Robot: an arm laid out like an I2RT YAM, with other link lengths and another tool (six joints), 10 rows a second.
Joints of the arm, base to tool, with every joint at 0 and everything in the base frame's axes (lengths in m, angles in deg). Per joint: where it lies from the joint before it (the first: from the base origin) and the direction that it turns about. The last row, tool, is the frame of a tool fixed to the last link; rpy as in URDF.
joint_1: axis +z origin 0 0 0.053
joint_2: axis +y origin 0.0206 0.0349 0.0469
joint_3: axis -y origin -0.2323 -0.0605 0
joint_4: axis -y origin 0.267 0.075 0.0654
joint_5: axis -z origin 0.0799 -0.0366 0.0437
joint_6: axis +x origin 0.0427 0 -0.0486
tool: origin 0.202 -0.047 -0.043 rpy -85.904 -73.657 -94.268
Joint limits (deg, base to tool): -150..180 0..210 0..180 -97..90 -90..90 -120..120
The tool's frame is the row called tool.
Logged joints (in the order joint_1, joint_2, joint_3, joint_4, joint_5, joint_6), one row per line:
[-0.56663, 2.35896, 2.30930, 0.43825, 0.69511, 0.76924]
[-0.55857, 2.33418, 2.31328, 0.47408, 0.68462, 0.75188]
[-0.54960, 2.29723, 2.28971, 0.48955, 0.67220, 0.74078]
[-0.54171, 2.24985, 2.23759, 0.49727, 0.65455, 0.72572]
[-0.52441, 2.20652, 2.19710, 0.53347, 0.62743, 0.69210]
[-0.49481, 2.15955, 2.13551, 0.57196, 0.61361, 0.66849]
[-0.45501, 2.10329, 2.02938, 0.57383, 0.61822, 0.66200]
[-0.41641, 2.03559, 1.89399, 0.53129, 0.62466, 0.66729]
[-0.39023, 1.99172, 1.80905, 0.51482, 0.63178, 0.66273]
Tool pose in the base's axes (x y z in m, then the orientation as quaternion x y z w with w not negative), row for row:
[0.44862, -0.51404, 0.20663, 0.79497, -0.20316, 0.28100, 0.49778]
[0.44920, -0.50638, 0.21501, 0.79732, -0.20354, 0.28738, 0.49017]
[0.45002, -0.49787, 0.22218, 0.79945, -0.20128, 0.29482, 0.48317]
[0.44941, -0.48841, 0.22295, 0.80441, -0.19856, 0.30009, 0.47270]
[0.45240, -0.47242, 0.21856, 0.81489, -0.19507, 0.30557, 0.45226]
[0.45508, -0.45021, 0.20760, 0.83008, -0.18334, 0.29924, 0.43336]
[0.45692, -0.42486, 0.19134, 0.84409, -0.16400, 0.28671, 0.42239]
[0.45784, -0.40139, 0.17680, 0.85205, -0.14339, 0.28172, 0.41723]
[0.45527, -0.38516, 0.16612, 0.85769, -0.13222, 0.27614, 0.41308]
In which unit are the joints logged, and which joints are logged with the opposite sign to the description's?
The joints are logged in radians. Opposite sign: joint_4, joint_6.
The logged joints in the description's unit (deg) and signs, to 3 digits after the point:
[-32.466, 135.158, 132.313, -25.110, 39.827, -44.074]
[-32.004, 133.739, 132.541, -27.163, 39.226, -43.080]
[-31.490, 131.622, 131.191, -28.049, 38.514, -42.444]
[-31.038, 128.907, 128.204, -28.491, 37.503, -41.581]
[-30.046, 126.424, 125.885, -30.566, 35.949, -39.654]
[-28.351, 123.733, 122.356, -32.771, 35.157, -38.302]
[-26.070, 120.510, 116.275, -32.878, 35.421, -37.930]
[-23.859, 116.631, 108.518, -30.441, 35.790, -38.233]
[-22.359, 114.117, 103.651, -29.497, 36.198, -37.972]

